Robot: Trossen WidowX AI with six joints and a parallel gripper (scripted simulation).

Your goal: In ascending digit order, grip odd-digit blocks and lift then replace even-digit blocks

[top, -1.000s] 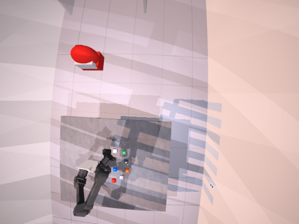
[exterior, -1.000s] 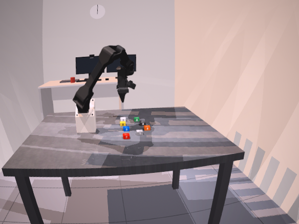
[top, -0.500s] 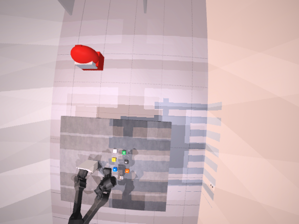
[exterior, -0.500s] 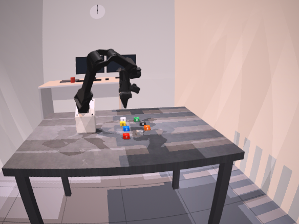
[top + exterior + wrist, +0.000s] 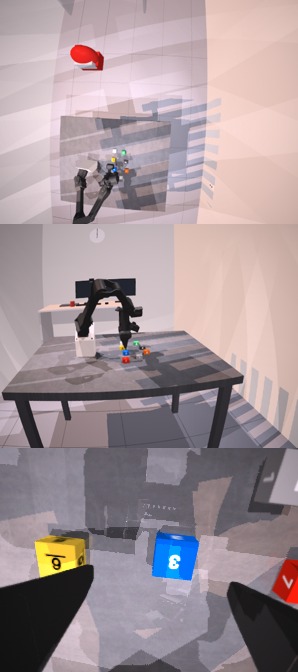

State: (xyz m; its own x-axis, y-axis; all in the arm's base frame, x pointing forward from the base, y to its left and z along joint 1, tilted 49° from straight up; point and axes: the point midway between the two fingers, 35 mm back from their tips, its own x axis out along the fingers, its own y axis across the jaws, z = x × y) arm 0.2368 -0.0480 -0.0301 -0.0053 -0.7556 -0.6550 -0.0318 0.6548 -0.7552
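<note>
The blue block is 10 mm to the right of my gripper tip and 40 mm below it. The rest, counted from my gripper tip: yellow block (10 mm behind, 80 mm to the left, 40 mm below); then red block (130 mm to the right, 40 mm below); then white block (10 mm behind, 170 mm to the left, 40 mm below).
</note>
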